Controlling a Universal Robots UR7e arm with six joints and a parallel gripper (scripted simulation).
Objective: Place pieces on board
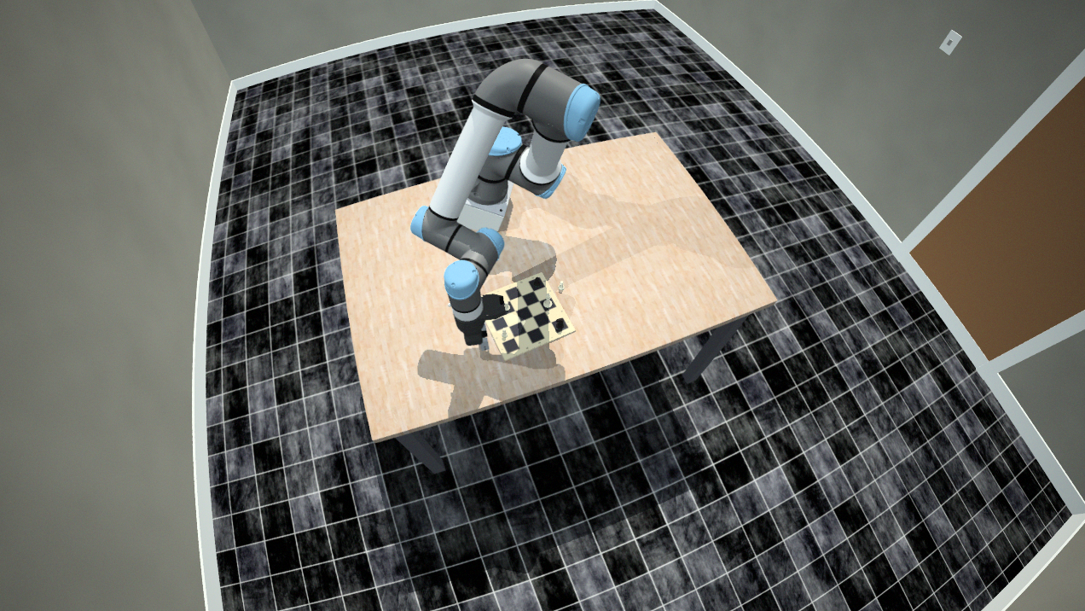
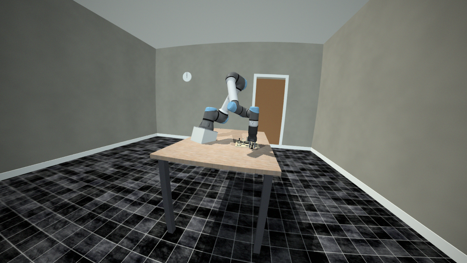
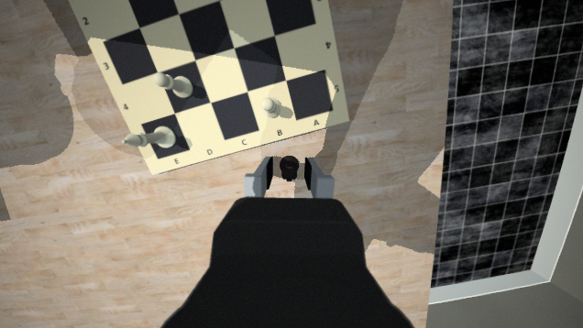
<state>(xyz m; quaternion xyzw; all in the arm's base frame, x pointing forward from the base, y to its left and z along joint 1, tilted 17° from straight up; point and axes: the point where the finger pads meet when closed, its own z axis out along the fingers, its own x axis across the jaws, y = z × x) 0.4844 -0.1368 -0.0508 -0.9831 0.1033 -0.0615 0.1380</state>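
Right now my hand is 10 mm above the black rook. Round my hand: chessboard: 130 mm to the left, 50 mm behind, 20 mm below.
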